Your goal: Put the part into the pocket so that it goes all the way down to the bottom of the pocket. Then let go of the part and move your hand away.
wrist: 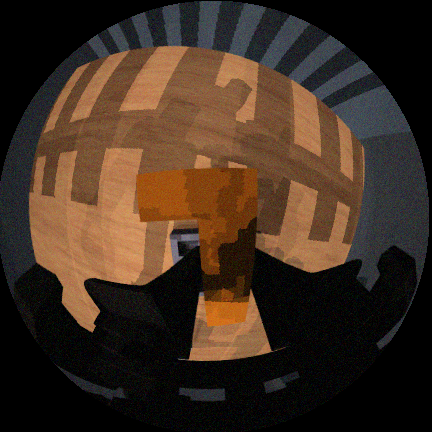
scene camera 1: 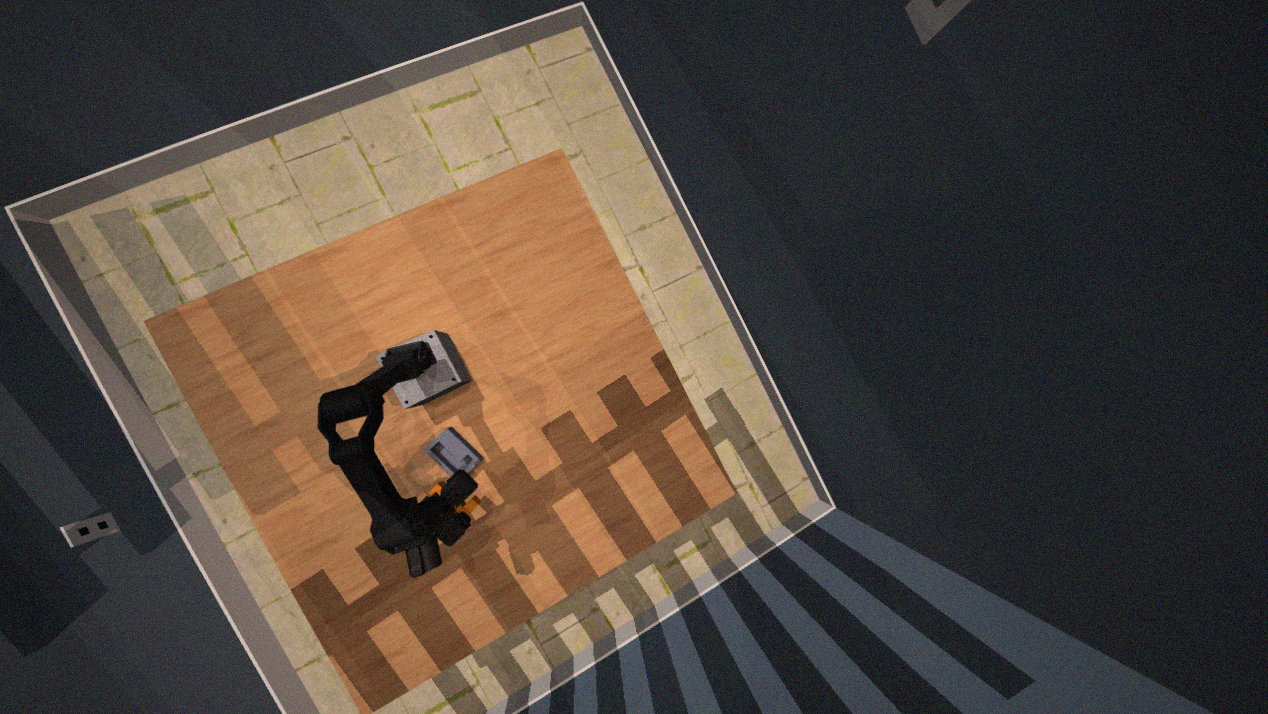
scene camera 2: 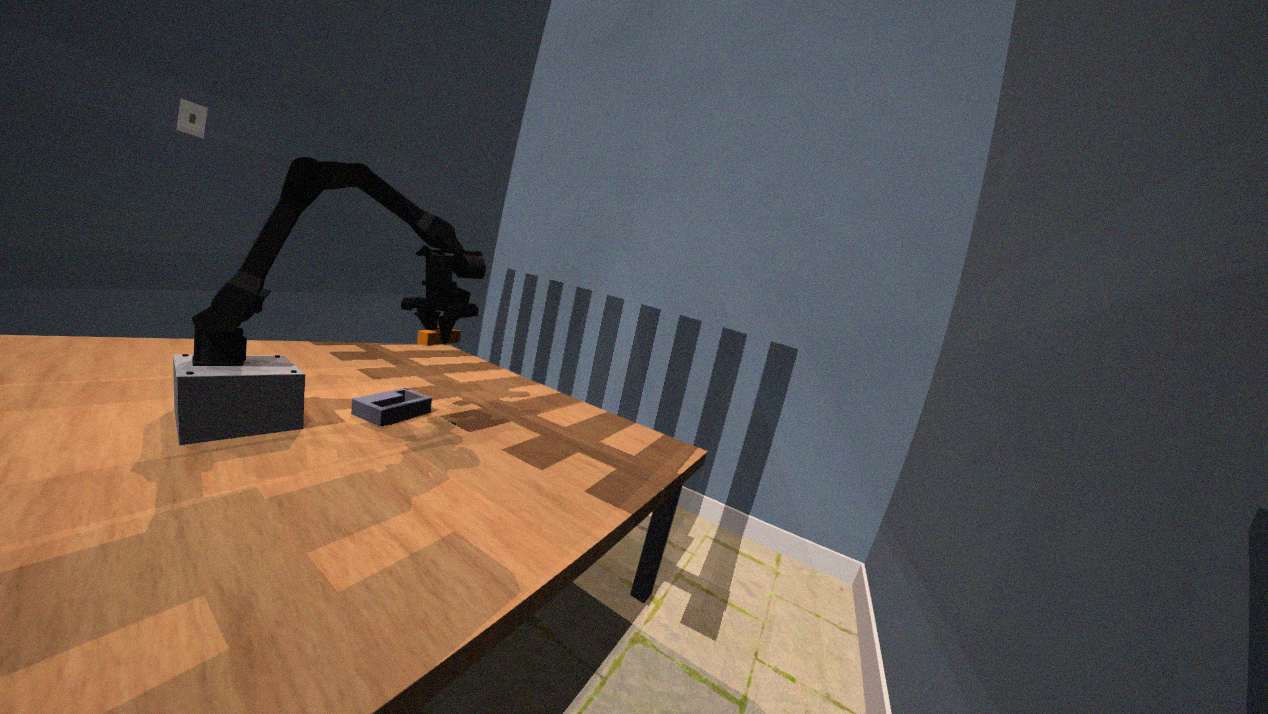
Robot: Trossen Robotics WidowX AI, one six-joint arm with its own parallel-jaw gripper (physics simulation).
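Frame: origin at the arm's base, x right, y back, z down, level; metres.
Where they show: gripper, between the fingertips: (wrist: pixel 221 249) (scene camera 1: pixel 452 499) (scene camera 2: pixel 439 342); arm's base, origin of its link: (scene camera 1: pixel 420 357) (scene camera 2: pixel 217 361).
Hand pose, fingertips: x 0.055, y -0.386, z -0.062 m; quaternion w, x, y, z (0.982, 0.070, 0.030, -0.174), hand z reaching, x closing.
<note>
Things, the pixels of their top centre, and the offset from my fingertips. Level surfaces: height alone.
- orange L-shaped part, centre of its top: (wrist: pixel 202 274) (scene camera 2: pixel 436 328) (scene camera 1: pixel 453 499) dx -0.015, dy +0.006, dz -0.031 m
- grey-blue block with the pocket, centre of its top: (wrist: pixel 197 268) (scene camera 2: pixel 394 397) (scene camera 1: pixel 452 455) dx +0.010, dy +0.097, dz +0.130 m
- wooden table, height of its surface: dz +0.166 m
An orange L-shaped part (scene camera 1: pixel 470 506) (scene camera 2: pixel 426 337) (wrist: pixel 167 196) is held between the fingers of my gripper (scene camera 1: pixel 459 507) (scene camera 2: pixel 440 334) (wrist: pixel 221 249). The gripper is shut on its long arm; its short arm points left in the wrist view. A grey-blue block with the pocket (scene camera 1: pixel 453 433) (scene camera 2: pixel 403 413) (wrist: pixel 174 248) lies on the table. The part hangs above the table, off to one side of the block and apart from it. In the wrist view the block is mostly hidden behind the part and a finger. The pocket's recess shows empty in scene camera 1.
The arm's grey base box (scene camera 1: pixel 422 390) (scene camera 2: pixel 239 403) stands on the wooden table (scene camera 1: pixel 523 257) (scene camera 2: pixel 337 496) near the pocket block. A table edge lies beyond the gripper in scene camera 2. Striped shadows cross the table.
</note>
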